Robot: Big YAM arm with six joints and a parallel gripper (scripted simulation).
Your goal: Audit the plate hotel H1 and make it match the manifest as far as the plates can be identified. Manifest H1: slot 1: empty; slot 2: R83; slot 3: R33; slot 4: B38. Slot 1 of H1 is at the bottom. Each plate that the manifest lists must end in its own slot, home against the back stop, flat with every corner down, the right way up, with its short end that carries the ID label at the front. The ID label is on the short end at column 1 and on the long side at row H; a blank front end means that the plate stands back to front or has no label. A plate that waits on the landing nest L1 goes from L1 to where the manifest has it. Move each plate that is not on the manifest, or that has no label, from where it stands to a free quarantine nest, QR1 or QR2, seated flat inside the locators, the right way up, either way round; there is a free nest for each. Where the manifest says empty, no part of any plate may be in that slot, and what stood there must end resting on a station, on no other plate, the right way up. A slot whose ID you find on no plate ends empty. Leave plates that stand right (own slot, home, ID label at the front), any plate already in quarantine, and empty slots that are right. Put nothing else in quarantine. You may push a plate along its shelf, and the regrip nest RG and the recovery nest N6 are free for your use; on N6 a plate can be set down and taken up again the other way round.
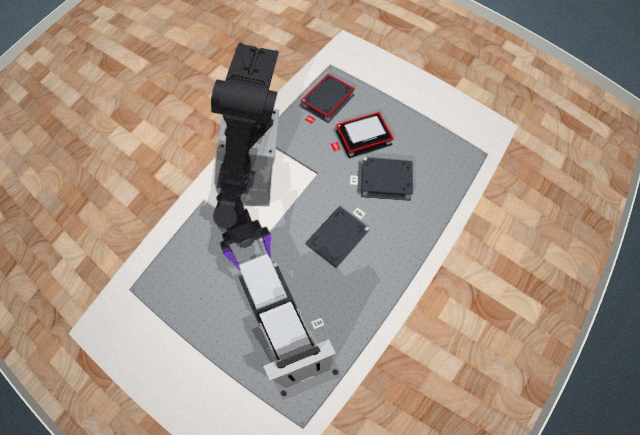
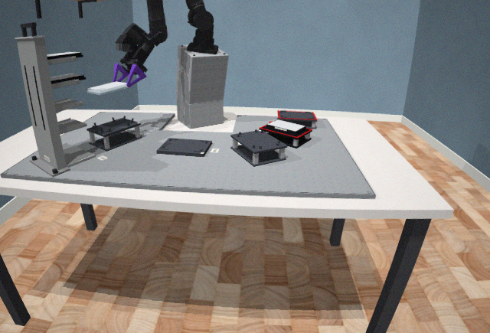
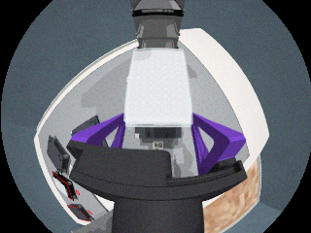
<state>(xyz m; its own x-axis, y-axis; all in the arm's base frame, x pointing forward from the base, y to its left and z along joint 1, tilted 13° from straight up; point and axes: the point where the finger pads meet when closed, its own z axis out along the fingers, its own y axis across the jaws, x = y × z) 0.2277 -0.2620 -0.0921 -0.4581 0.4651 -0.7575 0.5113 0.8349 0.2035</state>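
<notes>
The white plate lies 50 mm ahead of my hand and 30 mm to the right of it. Round my hand: plate hotel H1: 270 mm ahead, 160 mm to the right, 10 mm below; then regrip nest RG: 50 mm ahead, 30 mm to the right, 150 mm below; then flat pad N6: 100 mm ahead, 250 mm to the left, 200 mm below.
</notes>
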